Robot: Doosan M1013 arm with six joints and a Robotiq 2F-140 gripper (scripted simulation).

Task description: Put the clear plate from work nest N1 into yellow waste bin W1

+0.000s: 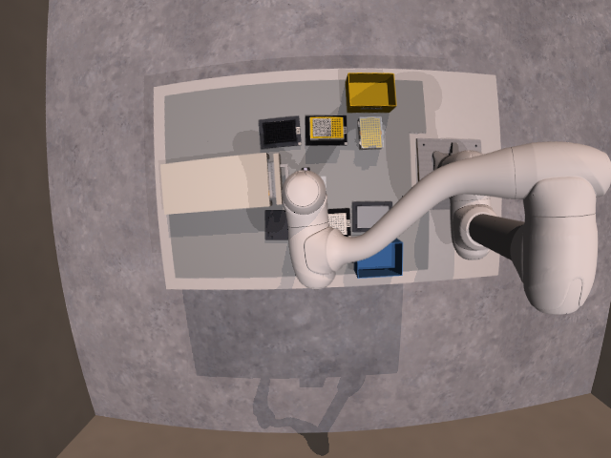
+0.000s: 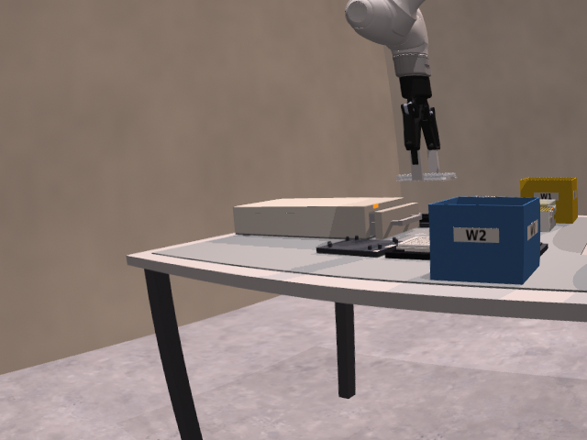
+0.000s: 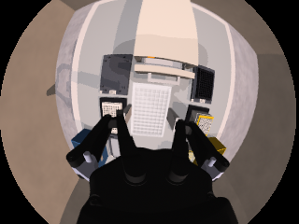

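My gripper is now 38 cm to the left of the yellow bin W1, 23 cm past it and 13 cm above it. Round my hand: yellow rack: 24 cm to the right, 11 cm below, 7 cm behind; then white plate: 15 cm below, 14 cm to the left, 9 cm behind; then clear plate: 2 cm below.
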